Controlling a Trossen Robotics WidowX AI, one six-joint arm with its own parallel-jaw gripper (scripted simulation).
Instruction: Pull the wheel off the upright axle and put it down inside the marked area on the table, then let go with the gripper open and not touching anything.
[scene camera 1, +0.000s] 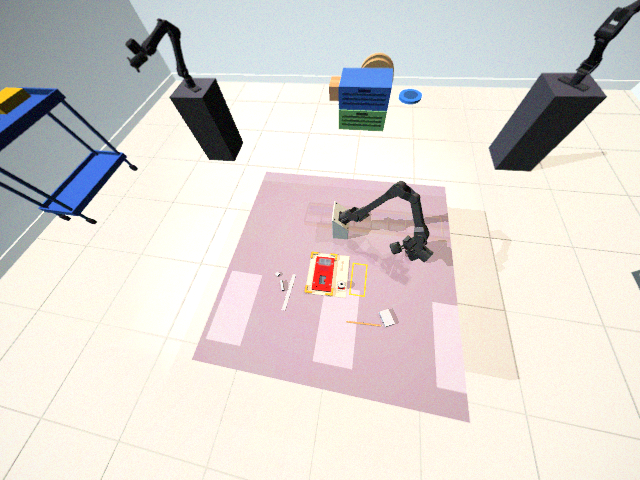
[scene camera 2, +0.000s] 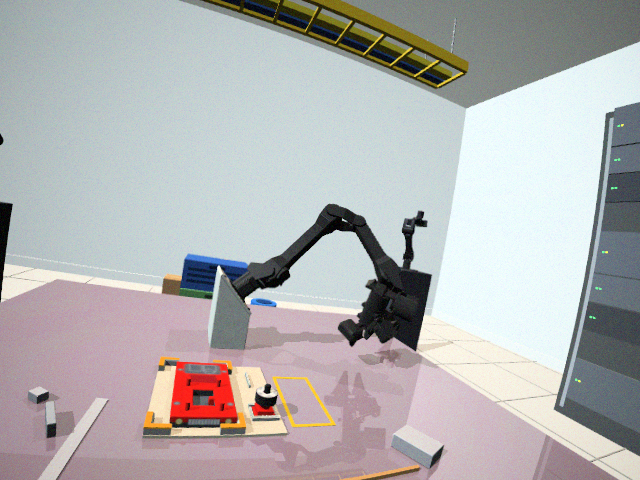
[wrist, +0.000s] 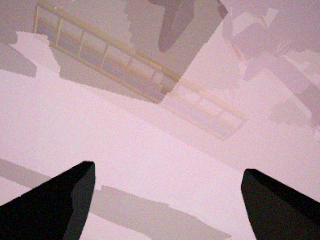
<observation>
The gripper (scene camera 2: 358, 342) is open and holds nothing.
The gripper is seen too in the wrist view (wrist: 170, 175).
</observation>
